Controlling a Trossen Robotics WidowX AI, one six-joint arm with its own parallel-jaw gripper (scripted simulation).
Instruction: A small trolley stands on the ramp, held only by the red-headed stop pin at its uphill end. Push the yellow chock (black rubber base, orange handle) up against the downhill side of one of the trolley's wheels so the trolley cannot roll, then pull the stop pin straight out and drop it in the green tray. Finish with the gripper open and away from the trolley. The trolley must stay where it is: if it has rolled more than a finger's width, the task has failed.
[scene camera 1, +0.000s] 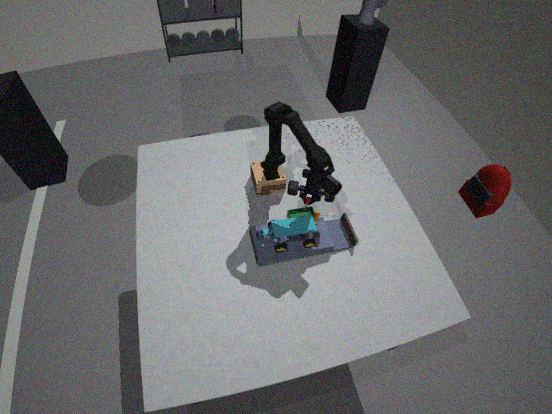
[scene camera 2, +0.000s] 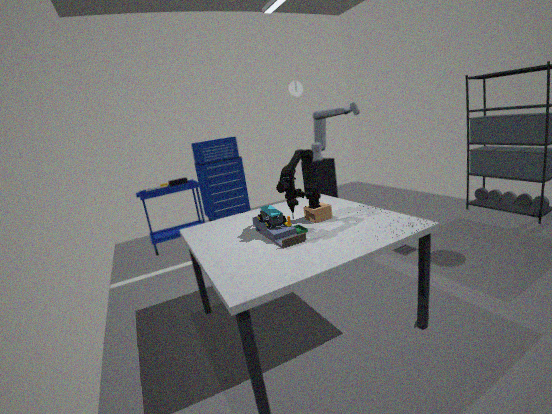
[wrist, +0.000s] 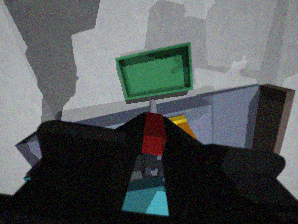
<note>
My gripper (wrist: 152, 119) holds a red-headed stop pin (wrist: 154, 137). I also see a teal trolley (scene camera 1: 294, 226) and a raised end lip (wrist: 268, 136).
The teal trolley shows as well in the wrist view (wrist: 143, 192).
</note>
